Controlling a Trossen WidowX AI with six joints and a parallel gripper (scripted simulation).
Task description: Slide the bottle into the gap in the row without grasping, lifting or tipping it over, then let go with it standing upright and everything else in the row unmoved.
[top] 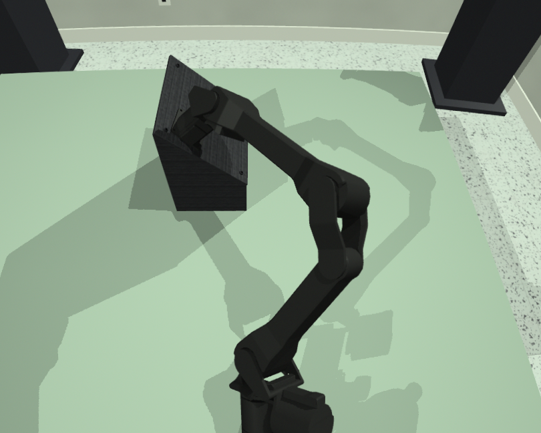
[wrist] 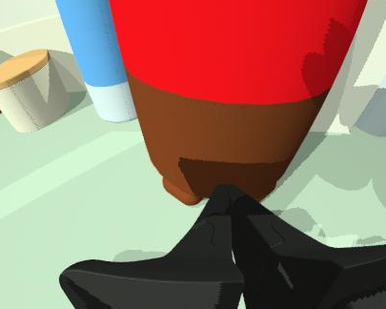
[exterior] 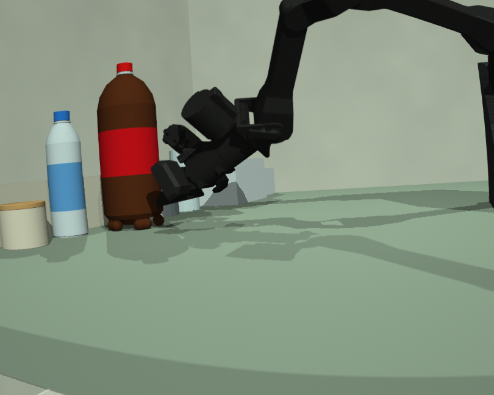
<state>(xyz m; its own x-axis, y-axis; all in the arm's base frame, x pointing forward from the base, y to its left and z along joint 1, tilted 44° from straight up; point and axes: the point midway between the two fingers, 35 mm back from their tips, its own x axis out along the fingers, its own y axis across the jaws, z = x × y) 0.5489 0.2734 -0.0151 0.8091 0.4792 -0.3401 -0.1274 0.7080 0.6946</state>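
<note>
Now: hand 90 mm below the brown cola bottle, 90 mm short of it and 10 mm to the right of it. Also, from my hand: cream canister: 230 mm to the left, 120 mm ahead, 20 mm below; then grey cup: 180 mm to the right, 170 mm ahead, 40 mm below; then blue-labelled water bottle: 140 mm ahead, 120 mm to the left, 50 mm above.
</note>
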